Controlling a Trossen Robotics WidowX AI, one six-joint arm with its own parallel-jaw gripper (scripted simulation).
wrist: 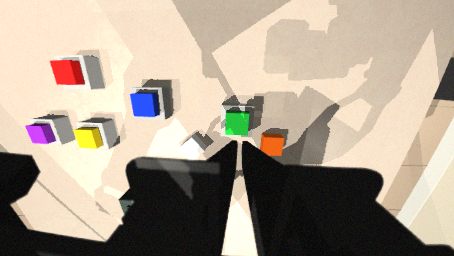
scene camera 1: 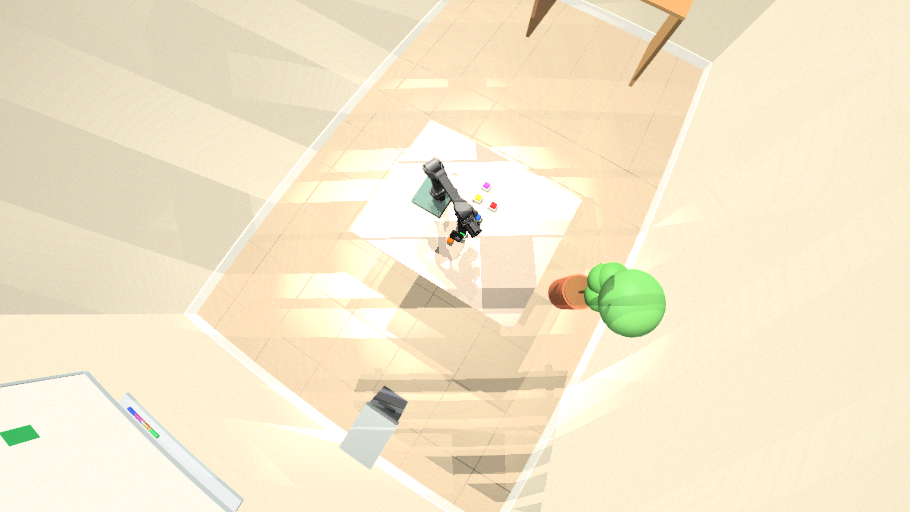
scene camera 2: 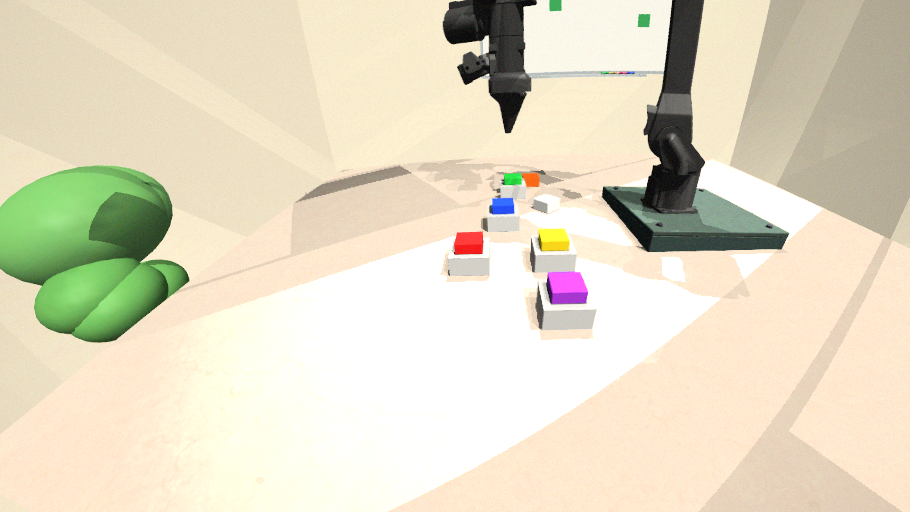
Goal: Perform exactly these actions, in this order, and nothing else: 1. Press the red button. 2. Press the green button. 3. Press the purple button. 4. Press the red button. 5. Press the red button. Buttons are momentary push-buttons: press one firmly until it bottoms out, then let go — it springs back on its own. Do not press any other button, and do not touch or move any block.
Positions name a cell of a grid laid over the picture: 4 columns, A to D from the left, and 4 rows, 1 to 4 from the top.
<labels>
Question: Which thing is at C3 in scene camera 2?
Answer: A purple button.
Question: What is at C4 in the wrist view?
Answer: The gripper.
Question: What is the gripper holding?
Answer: Nothing.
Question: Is the gripper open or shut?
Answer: Shut.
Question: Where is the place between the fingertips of the gripper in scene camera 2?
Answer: C2
</labels>
